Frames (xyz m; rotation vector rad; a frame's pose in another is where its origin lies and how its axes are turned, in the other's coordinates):
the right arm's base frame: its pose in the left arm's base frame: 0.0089 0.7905 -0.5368 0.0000 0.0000 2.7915
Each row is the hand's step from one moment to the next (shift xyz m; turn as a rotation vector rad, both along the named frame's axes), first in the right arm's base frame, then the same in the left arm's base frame.
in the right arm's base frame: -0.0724 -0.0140 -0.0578 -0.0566 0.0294 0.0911
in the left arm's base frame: 0.0728 -0.0117 -0.0578 0.0431 -0.0470 0.0911
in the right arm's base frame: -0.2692 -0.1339 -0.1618 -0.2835 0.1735 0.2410
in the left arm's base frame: 0.2988 0.0334 -0.1618 0.2068 -0.2602 0.2410
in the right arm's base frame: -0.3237 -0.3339 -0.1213 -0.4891 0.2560 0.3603
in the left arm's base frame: 0.4186 0.2026 -0.1213 0.3716 -0.4082 0.3603
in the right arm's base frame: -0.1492 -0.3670 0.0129 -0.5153 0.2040 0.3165
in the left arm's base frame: 0.2660 0.2936 0.0129 0.4141 -0.3684 0.3165
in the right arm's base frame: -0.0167 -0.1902 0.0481 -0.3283 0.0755 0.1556
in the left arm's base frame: 0.0809 0.1729 0.0481 0.2825 -0.1835 0.1556
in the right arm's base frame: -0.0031 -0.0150 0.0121 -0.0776 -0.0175 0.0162
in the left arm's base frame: 0.0081 0.0130 0.0121 0.0789 -0.0102 0.0162
